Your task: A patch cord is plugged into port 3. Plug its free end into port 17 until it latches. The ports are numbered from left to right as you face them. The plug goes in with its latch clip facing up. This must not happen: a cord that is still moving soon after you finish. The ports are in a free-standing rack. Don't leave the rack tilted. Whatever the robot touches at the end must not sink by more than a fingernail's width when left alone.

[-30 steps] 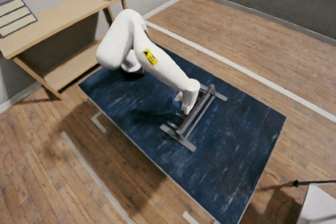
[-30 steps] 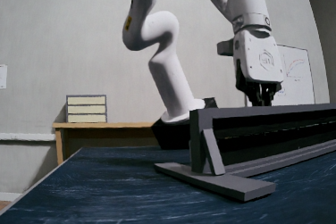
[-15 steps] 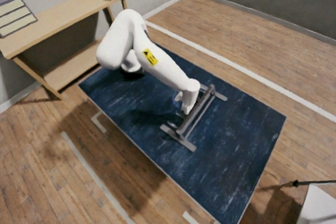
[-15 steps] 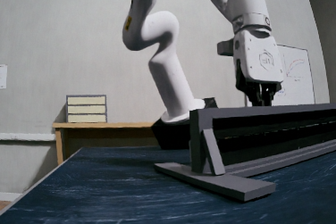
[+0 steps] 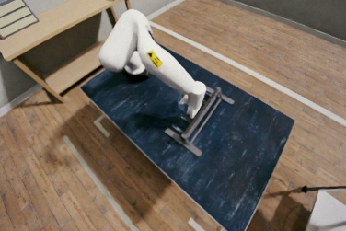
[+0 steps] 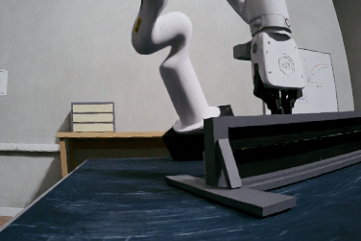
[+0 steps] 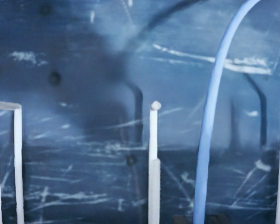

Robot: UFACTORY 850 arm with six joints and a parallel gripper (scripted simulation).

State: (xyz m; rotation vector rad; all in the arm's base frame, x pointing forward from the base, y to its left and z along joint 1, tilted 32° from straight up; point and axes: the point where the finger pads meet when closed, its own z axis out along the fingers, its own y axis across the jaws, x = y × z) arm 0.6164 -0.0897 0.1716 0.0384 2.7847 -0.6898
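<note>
Now: the white plug 20 mm ahead of my hand and 10 mm below it.
</note>
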